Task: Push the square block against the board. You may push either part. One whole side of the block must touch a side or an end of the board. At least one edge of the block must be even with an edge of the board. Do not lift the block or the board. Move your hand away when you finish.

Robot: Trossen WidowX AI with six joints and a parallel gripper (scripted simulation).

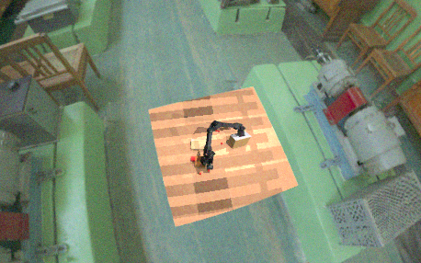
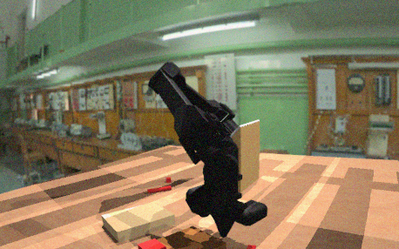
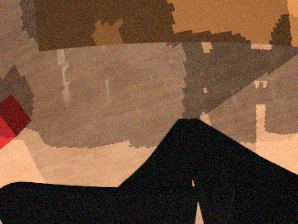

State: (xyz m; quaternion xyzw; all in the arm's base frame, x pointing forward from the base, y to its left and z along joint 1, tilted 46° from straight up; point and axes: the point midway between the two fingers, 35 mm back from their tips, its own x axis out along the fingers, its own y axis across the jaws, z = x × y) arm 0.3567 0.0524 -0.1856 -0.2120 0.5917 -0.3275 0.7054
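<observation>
My gripper tip is now 21 cm to the left of the board, 7 cm short of it and 1 cm below it. Round my gripper tip: square block (9 cm ahead, 2 cm to the right, 1 cm above); then red cube (15 cm ahead, 6 cm to the right, 1 cm above); then red stick (34 cm to the right, 14 cm behind).
</observation>
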